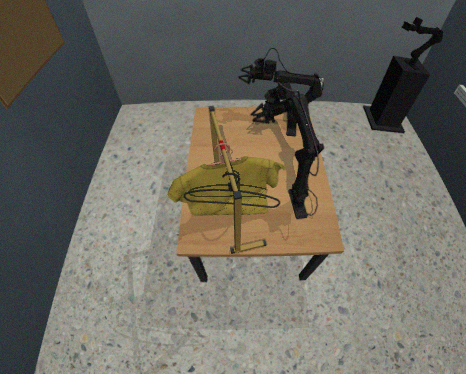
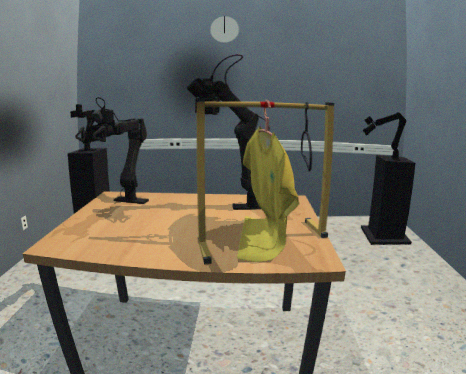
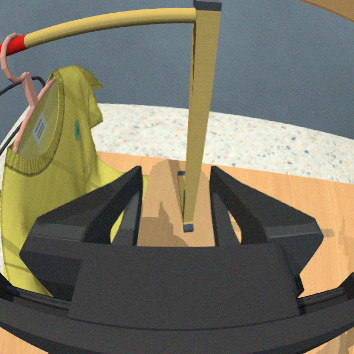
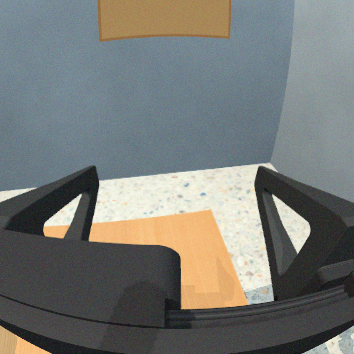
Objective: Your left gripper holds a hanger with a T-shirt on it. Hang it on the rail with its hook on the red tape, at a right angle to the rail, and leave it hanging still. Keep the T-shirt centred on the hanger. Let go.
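The pink hanger (image 2: 267, 120) (image 3: 30, 91) hangs by its hook over the red tape (image 1: 222, 144) (image 2: 263, 104) (image 3: 17, 45) on the rail (image 1: 216, 122) (image 2: 230, 104) (image 3: 125, 21). The yellow-green T-shirt (image 1: 210, 175) (image 2: 270, 170) (image 3: 50, 192) is on it, spread across the rail at roughly a right angle; its lower part lies on the table. Exact centring is hard to judge. My left gripper (image 1: 254, 113) (image 3: 175, 174) is open and empty, apart from hanger and shirt. My right gripper (image 1: 242, 74) (image 4: 176, 174) is wide open and empty, far from the rail.
A black hanger (image 2: 306, 145) hangs on the same rail, close to the shirt. The rail's upright posts (image 1: 238, 222) (image 2: 201, 175) (image 3: 204, 100) stand on the wooden table (image 1: 320, 235) (image 2: 75, 240).
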